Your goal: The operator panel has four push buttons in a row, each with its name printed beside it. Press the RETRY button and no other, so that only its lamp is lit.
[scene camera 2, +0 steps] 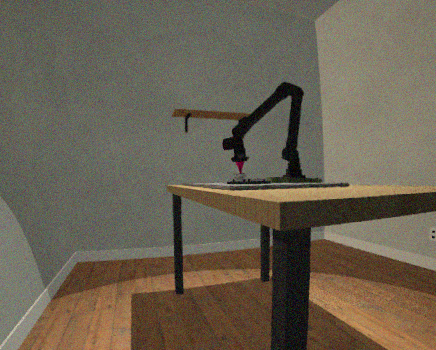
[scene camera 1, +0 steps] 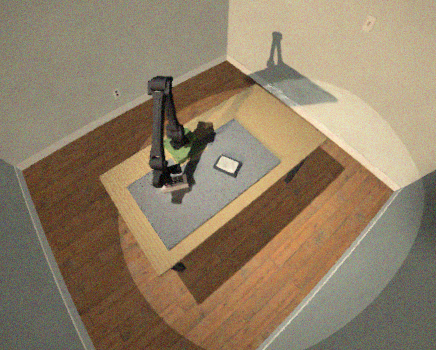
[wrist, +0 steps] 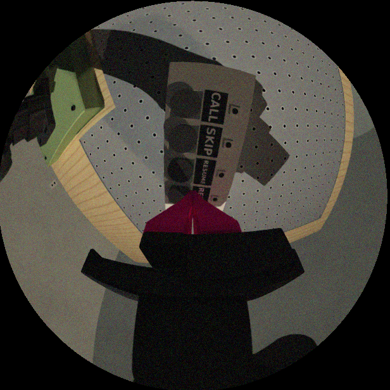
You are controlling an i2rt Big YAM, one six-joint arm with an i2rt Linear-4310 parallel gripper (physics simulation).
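Frame: origin at the arm's base, x ahead, y left, z up, level; millimetres.
Seen in the pictures: gripper, between the fingertips: [scene camera 2: 240,173] [scene camera 1: 166,182]; arm's base, origin of its link: [scene camera 2: 293,177] [scene camera 1: 179,143].
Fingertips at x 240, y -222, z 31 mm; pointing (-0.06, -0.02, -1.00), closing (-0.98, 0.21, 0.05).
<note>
Pixels of each thing's middle, then the offset from my fingertips to it. Level surfaces: height alone.
- grey operator panel, middle of its body: [scene camera 1: 174,183] 27 mm down, 17 mm ahead, 38 mm left
- black-framed tablet-like object, middle of its body: [scene camera 2: 249,179] [scene camera 1: 227,164] 36 mm down, 89 mm ahead, 401 mm left
- grey perforated mat, height of its surface: 56 mm down
The grey operator panel [scene camera 1: 176,186] [scene camera 2: 240,177] [wrist: 211,75] lies on the mat. In the wrist view its round dark buttons are CALL [wrist: 185,100], SKIP [wrist: 181,137], RESUME [wrist: 180,168] and, nearest my fingers, RETRY [wrist: 177,193], partly hidden; only "RE" of its label shows. The lamp by CALL [wrist: 235,111], the lamp by SKIP [wrist: 228,145], the lamp by RESUME [wrist: 221,175] and the lamp by RETRY [wrist: 215,199] look dark. My gripper [scene camera 2: 240,173] [wrist: 192,195] is shut and empty, magenta tips down at the panel's RETRY end. Contact cannot be told.
A black-framed tablet-like object [scene camera 1: 228,165] lies on the grey perforated mat [scene camera 1: 170,227] [wrist: 300,100], right of the panel in scene camera 1. The arm stands on a green base [scene camera 1: 179,150] [wrist: 67,105] at the edge of the wooden table [scene camera 1: 162,265] [scene camera 2: 225,200].
</note>
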